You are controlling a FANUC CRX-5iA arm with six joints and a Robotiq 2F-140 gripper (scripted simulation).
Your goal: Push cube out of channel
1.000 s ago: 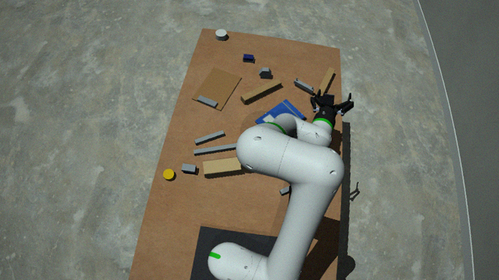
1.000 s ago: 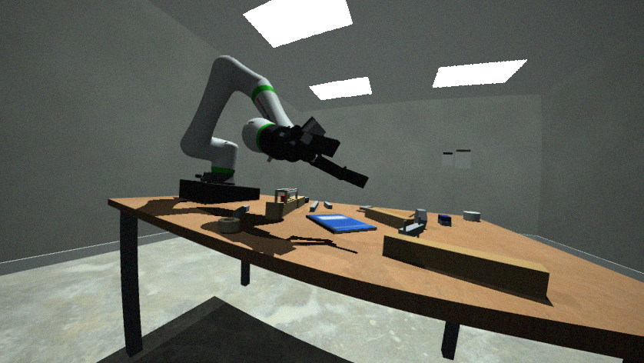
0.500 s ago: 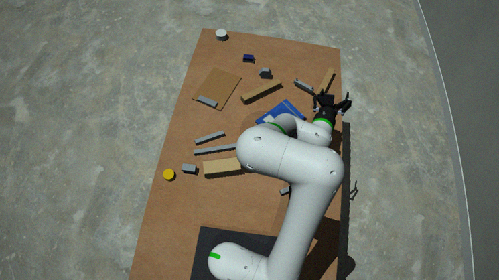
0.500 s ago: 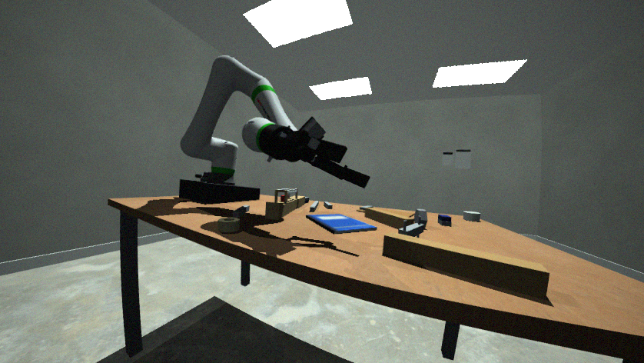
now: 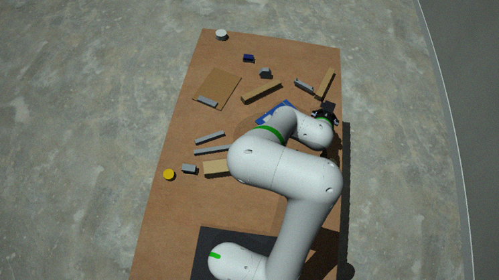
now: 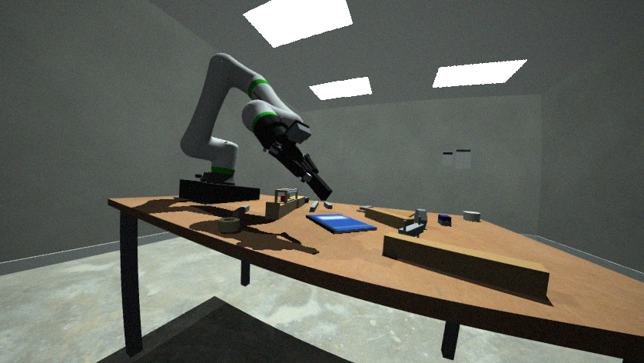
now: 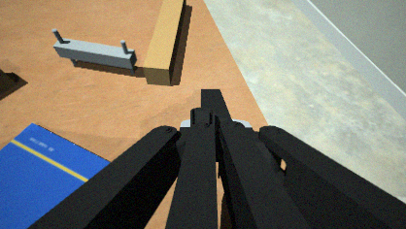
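The short grey bar is 32 cm behind my hand, 17 cm to the left of it and 11 cm below it. Also, from my hand: red cube: 27 cm to the left, 20 cm behind, 7 cm below; tape roll: 22 cm behind, 11 cm below, 1 cm to the right; long wooden block: 25 cm ahead, 11 cm below, 6 cm to the right.
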